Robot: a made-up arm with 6 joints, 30 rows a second.
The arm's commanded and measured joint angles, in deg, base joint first. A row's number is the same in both.
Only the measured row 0 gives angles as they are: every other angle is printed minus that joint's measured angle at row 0.
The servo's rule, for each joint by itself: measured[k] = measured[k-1] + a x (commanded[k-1-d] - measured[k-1]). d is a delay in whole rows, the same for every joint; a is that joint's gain. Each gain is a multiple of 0.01, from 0.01 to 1. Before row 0 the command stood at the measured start. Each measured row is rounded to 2 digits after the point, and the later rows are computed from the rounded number. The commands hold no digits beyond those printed.
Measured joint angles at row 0:
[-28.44 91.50 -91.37 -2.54 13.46 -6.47]
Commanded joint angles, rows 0 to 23:
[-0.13 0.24 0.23 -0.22 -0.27 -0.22]
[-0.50 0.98 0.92 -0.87 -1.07 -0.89]
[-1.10 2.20 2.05 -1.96 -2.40 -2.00]
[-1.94 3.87 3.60 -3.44 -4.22 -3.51]
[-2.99 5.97 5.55 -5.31 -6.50 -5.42]
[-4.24 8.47 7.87 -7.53 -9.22 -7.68]
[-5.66 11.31 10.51 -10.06 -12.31 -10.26]
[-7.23 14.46 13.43 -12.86 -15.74 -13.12]
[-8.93 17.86 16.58 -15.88 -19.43 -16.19]
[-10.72 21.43 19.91 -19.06 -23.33 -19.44]
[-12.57 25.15 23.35 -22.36 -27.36 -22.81]
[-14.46 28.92 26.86 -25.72 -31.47 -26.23]
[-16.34 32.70 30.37 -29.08 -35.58 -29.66]
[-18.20 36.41 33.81 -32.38 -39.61 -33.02]
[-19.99 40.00 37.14 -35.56 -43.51 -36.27]
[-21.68 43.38 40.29 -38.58 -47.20 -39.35]
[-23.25 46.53 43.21 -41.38 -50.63 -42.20]
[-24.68 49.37 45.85 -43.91 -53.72 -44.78]
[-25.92 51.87 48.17 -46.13 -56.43 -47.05]
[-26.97 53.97 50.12 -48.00 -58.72 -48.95]
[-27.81 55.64 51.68 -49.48 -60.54 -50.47]
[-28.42 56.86 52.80 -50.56 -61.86 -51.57]
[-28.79 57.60 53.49 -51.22 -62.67 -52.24]
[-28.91 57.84 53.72 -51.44 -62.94 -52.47]
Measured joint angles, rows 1 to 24:
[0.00 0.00 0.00 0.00 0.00 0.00]
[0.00 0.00 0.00 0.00 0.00 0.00]
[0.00 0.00 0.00 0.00 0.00 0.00]
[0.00 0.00 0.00 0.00 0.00 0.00]
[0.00 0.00 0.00 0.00 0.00 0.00]
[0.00 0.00 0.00 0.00 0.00 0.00]
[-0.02 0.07 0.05 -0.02 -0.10 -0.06]
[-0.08 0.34 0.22 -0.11 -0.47 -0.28]
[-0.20 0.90 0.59 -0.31 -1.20 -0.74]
[-0.41 1.79 1.19 -0.65 -2.35 -1.49]
[-0.72 3.04 2.06 -1.16 -3.93 -2.55]
[-1.14 4.67 3.22 -1.86 -5.94 -3.94]
[-1.68 6.66 4.68 -2.76 -8.36 -5.65]
[-2.35 9.00 6.43 -3.87 -11.16 -7.67]
[-3.14 11.66 8.46 -5.19 -14.30 -9.97]
[-4.05 14.59 10.75 -6.72 -17.73 -12.53]
[-5.07 17.76 13.27 -8.44 -21.39 -15.31]
[-6.20 21.11 15.99 -10.34 -25.22 -18.26]
[-7.42 24.59 18.87 -12.40 -29.16 -21.34]
[-8.71 28.14 21.86 -14.60 -33.13 -24.49]
[-10.06 31.70 24.92 -16.91 -37.07 -27.67]
[-11.45 35.20 27.99 -19.29 -40.92 -30.82]
[-12.87 38.60 31.03 -21.72 -44.61 -33.89]
[-14.29 41.83 33.99 -24.16 -48.07 -36.83]
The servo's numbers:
d 6
a 0.12 0.30 0.20 0.11 0.38 0.27

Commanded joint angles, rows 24 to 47:
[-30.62 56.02 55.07 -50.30 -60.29 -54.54]
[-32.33 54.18 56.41 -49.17 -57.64 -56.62]
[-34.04 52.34 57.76 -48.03 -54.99 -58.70]
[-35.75 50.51 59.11 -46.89 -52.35 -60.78]
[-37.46 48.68 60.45 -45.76 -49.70 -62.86]
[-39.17 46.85 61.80 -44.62 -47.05 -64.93]
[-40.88 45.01 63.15 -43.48 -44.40 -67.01]
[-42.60 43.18 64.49 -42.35 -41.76 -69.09]
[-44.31 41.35 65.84 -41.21 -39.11 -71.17]
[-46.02 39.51 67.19 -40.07 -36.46 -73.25]
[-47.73 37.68 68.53 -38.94 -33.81 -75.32]
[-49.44 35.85 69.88 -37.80 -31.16 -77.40]
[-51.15 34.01 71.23 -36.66 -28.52 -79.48]
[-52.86 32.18 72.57 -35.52 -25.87 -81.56]
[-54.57 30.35 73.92 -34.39 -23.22 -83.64]
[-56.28 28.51 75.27 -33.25 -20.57 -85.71]
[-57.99 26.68 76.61 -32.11 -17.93 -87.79]
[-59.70 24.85 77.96 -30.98 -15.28 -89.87]
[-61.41 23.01 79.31 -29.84 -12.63 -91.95]
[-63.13 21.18 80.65 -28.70 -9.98 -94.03]
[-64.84 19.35 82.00 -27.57 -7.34 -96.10]
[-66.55 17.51 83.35 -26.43 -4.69 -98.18]
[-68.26 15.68 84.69 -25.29 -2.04 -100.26]
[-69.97 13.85 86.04 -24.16 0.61 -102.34]
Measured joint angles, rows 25 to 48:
[-15.69 44.84 36.83 -26.58 -51.25 -39.59]
[-17.04 47.58 39.49 -28.94 -54.09 -42.12]
[-18.33 50.00 41.93 -31.20 -56.54 -44.37]
[-19.54 52.06 44.10 -33.33 -58.56 -46.31]
[-20.65 53.72 45.98 -35.30 -60.12 -47.91]
[-21.64 54.96 47.53 -37.08 -61.19 -49.14]
[-22.72 55.28 49.04 -38.53 -60.85 -50.60]
[-23.87 54.95 50.51 -39.70 -59.63 -52.23]
[-25.09 54.17 51.96 -40.62 -57.87 -53.98]
[-26.37 53.07 53.39 -41.31 -55.77 -55.82]
[-27.70 51.75 54.80 -41.80 -53.46 -57.72]
[-29.08 50.28 56.20 -42.11 -51.02 -59.67]
[-30.50 48.70 57.59 -42.26 -48.50 -61.65]
[-31.95 47.04 58.97 -42.27 -45.94 -63.66]
[-33.43 45.33 60.34 -42.15 -43.34 -65.69]
[-34.94 43.58 61.71 -41.92 -40.73 -67.73]
[-36.47 41.81 63.07 -41.59 -38.10 -69.78]
[-38.03 40.02 64.43 -41.17 -35.46 -71.84]
[-39.60 38.22 65.79 -40.67 -32.82 -73.90]
[-41.19 36.41 67.15 -40.10 -30.18 -75.97]
[-42.80 34.59 68.50 -39.47 -27.54 -78.04]
[-44.42 32.77 69.85 -38.79 -24.89 -80.11]
[-46.05 30.94 71.20 -38.06 -22.25 -82.18]
[-47.69 29.11 72.55 -37.28 -19.60 -84.26]

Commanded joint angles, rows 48 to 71:
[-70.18 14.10 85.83 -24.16 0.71 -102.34]
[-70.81 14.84 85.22 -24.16 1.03 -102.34]
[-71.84 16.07 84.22 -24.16 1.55 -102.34]
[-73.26 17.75 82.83 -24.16 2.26 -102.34]
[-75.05 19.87 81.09 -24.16 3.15 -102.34]
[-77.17 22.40 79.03 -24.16 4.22 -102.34]
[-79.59 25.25 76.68 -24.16 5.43 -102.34]
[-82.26 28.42 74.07 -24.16 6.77 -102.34]
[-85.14 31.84 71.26 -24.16 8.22 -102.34]
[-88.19 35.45 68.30 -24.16 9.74 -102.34]
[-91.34 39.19 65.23 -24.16 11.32 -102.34]
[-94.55 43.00 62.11 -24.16 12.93 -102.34]
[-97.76 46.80 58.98 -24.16 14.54 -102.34]
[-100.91 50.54 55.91 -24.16 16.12 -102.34]
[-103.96 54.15 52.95 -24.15 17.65 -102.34]
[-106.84 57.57 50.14 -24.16 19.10 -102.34]
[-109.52 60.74 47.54 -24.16 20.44 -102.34]
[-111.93 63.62 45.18 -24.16 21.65 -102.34]
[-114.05 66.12 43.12 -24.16 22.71 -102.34]
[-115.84 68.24 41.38 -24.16 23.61 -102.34]
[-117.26 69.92 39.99 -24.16 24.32 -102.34]
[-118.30 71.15 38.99 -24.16 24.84 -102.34]
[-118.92 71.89 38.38 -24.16 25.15 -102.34]
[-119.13 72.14 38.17 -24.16 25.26 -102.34]
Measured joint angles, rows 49 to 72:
[-49.34 27.28 73.90 -36.46 -16.95 -86.34]
[-50.99 25.45 75.25 -35.61 -14.30 -88.42]
[-52.65 23.62 76.60 -34.73 -11.66 -90.49]
[-54.32 21.79 77.95 -33.82 -9.01 -92.57]
[-55.99 19.96 79.30 -32.88 -6.36 -94.65]
[-57.67 18.13 80.65 -31.92 -3.71 -96.73]
[-59.17 16.92 81.69 -31.07 -2.03 -98.24]
[-60.57 16.30 82.40 -30.31 -0.87 -99.35]
[-61.92 16.23 82.76 -29.63 0.05 -100.16]
[-63.28 16.69 82.77 -29.03 0.89 -100.75]
[-64.69 17.64 82.43 -28.49 1.75 -101.18]
[-66.19 19.07 81.75 -28.01 2.69 -101.49]
[-67.80 20.92 80.74 -27.59 3.73 -101.72]
[-69.54 23.17 79.41 -27.21 4.89 -101.89]
[-71.41 25.77 77.78 -26.87 6.16 -102.01]
[-73.42 28.67 75.88 -26.57 7.52 -102.10]
[-75.57 31.83 73.75 -26.30 8.96 -102.16]
[-77.85 35.18 71.42 -26.06 10.47 -102.21]
[-80.24 38.67 68.93 -25.85 12.02 -102.25]
[-82.72 42.23 66.33 -25.66 13.58 -102.27]
[-85.27 45.81 63.65 -25.49 15.13 -102.29]
[-87.86 49.34 60.95 -25.34 16.64 -102.30]
[-90.46 52.76 58.27 -25.21 18.08 -102.31]
[-93.04 56.02 55.65 -25.09 19.44 -102.32]

